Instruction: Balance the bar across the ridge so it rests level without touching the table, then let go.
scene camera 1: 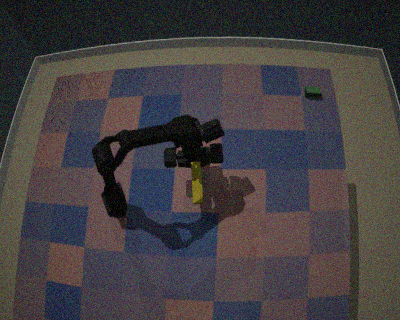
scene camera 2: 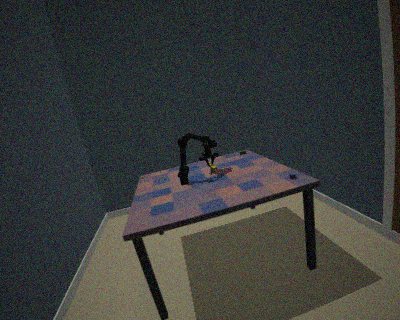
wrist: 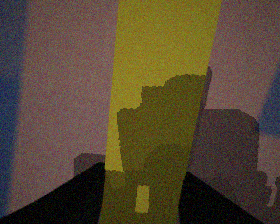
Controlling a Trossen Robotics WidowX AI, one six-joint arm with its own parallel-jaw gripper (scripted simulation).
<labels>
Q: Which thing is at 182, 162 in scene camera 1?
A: My gripper.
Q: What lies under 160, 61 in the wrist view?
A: A yellow bar.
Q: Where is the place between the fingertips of my gripper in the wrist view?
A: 142, 176
</labels>
